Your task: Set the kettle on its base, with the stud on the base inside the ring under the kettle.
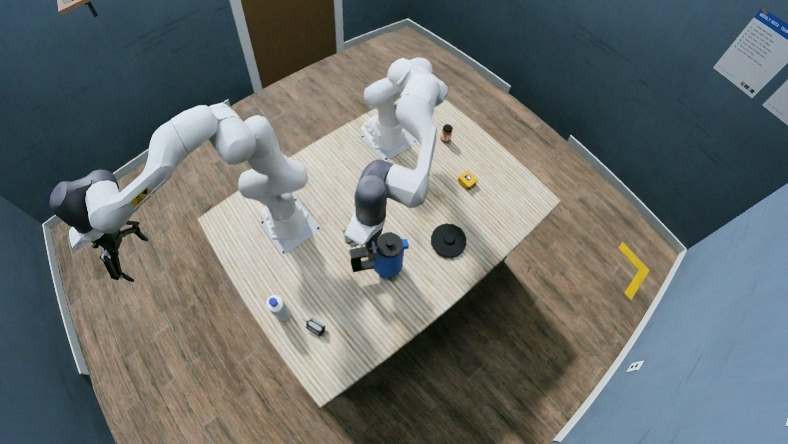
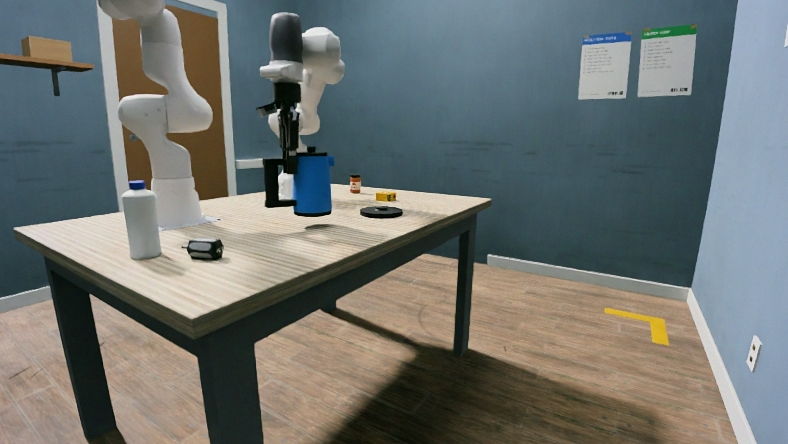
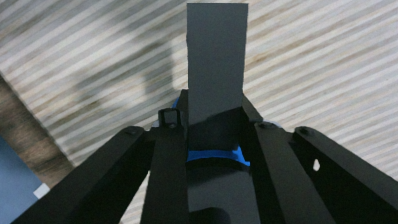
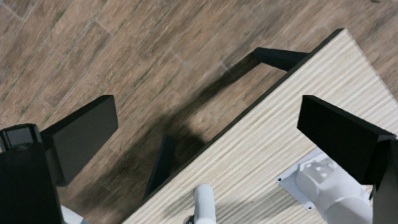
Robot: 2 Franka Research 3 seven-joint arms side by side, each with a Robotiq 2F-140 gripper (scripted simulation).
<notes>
The pictures show: the left gripper, the right gripper, a blue kettle, a white bottle, a round black base and a small dark object.
The left gripper is seen too in image 3. The right gripper is seen too in image 4.
</notes>
